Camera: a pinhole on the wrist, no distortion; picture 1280 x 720 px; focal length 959.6 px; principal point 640.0 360.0 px. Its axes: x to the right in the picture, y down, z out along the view. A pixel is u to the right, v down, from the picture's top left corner.
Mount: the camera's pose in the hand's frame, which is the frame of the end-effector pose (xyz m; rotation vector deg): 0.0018 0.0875 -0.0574 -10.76 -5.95 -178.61
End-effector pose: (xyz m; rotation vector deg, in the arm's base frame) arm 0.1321 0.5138 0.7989 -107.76 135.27 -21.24
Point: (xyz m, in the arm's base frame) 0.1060 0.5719 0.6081
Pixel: 1049.3 432.4
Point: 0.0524 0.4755 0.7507
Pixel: 247.4 510.5
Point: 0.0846 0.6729 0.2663
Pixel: 1092.2 190.4
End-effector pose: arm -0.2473 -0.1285 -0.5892 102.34 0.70 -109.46
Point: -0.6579 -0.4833 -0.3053
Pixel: 982.3 155.6
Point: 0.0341 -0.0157 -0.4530
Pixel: behind the camera
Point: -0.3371 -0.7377 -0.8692
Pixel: outside the picture
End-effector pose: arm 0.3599 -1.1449 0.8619 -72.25 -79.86 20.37
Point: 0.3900 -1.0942 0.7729
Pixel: 747.2 221.7
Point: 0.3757 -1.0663 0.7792
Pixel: 542.5 284.1
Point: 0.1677 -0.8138 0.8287
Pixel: 258.8 495.0
